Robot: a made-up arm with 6 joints.
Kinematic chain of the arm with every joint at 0, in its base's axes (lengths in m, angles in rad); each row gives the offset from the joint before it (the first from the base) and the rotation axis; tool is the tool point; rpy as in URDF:
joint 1: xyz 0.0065 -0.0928 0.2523 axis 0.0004 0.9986 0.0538
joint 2: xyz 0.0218 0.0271 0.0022 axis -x
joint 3: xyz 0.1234 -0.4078 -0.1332 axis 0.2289 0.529 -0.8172
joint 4: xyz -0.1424 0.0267 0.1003 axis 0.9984 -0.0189 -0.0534
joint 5: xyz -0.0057 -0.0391 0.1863 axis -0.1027 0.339 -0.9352
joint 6: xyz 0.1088 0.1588 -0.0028 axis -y
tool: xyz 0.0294 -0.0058 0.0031 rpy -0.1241 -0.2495 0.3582
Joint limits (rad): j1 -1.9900..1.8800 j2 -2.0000..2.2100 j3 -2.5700..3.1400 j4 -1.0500..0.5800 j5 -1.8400..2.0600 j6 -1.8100..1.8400
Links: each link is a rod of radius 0.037 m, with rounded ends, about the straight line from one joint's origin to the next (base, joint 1, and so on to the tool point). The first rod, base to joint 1, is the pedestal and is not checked.
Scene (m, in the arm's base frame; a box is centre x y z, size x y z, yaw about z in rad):
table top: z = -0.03
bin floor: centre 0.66 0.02 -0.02 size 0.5 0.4 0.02 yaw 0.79
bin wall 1: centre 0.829 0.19 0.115 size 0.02 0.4 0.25 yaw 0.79
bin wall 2: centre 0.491 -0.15 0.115 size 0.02 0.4 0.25 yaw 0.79
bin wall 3: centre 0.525 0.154 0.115 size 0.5 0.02 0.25 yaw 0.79
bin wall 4: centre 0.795 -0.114 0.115 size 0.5 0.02 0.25 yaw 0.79
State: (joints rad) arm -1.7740 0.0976 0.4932 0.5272 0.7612 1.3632
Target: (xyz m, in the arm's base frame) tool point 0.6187 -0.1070 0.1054
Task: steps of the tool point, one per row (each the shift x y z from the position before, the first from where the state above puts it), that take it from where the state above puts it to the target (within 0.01 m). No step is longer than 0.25 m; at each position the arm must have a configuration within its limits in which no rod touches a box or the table.
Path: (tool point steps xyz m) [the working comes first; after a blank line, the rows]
Joints at the target: -1.6018 -1.6621 -1.2973 0.5800 -0.8460 1.5268
Straight joint move there: touches bin wall 2.

1: 0.0320 0.0243 -0.0141
2: 0.0404 0.0226 -0.0362
3: 0.0625 0.0141 -0.0471
4: 0.1282 0.0097 -0.0208
5: 0.1484 0.0315 -0.0102
6: 0.1573 0.0698 0.0090
7: 0.1443 0.1198 0.0305
8: 0.1039 0.1694 0.0476
9: 0.0129 -0.0002 -0.1251
10: -0.0129 0.0002 -0.1256

